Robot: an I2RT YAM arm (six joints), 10 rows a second.
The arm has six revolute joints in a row. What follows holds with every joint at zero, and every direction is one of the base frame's. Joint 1 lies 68 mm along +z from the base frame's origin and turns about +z. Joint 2 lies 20 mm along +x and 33.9 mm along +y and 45.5 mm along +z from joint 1 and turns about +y. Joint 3 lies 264 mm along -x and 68.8 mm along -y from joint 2 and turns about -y. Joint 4 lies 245 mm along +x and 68.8 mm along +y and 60 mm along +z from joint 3 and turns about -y. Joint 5 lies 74 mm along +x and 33.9 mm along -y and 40.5 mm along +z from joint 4 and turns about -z. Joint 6 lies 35.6 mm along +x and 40.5 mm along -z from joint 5 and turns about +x. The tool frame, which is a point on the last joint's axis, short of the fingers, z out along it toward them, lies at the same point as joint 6; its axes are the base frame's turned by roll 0, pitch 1.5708 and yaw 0 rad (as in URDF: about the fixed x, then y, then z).
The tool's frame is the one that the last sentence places.
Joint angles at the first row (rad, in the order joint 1, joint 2, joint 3, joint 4, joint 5, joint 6):
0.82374 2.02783 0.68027 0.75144 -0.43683 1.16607
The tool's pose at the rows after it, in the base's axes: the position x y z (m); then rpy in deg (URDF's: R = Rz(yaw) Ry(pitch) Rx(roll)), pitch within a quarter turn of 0, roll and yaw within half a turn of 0:
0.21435, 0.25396, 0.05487, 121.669, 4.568, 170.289
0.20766, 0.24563, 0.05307, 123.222, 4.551, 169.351
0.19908, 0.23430, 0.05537, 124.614, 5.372, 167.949
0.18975, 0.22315, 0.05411, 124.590, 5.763, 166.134
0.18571, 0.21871, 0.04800, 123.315, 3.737, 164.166
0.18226, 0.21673, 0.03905, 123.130, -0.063, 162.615
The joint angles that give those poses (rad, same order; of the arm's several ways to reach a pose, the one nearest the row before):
0.82374 2.05643 0.66283 0.77540 -0.44411 1.18064
0.82375 2.03621 0.62215 0.77265 -0.42070 1.17992
0.82298 1.99142 0.56492 0.77013 -0.38512 1.17534
0.82376 1.97114 0.50001 0.82440 -0.35588 1.19155
0.82374 2.00204 0.46881 0.90908 -0.35445 1.24785
0.82658 2.04769 0.45555 0.96690 -0.36595 1.31932

